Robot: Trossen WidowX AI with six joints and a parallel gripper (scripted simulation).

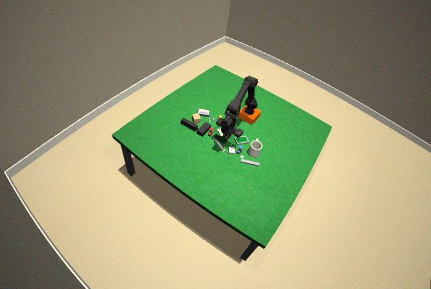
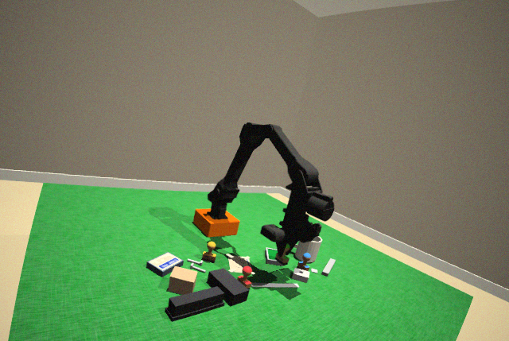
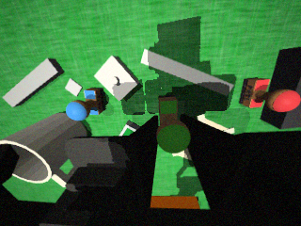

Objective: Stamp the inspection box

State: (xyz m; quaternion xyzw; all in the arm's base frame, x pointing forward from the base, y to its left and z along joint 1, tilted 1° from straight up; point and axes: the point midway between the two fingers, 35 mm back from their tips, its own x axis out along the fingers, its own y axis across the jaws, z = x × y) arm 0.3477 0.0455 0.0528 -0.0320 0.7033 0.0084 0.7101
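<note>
My gripper tip is 100 mm past the grey-framed ink pad, 70 mm to the right of it and 70 mm above it. Also, from my gripper tip: blue-knobbed stamp (120 mm to the left, 60 mm below); cream card (90 mm behind, 80 mm to the right, 80 mm below); green-knobbed PASS stamp (right at my gripper tip).
</note>
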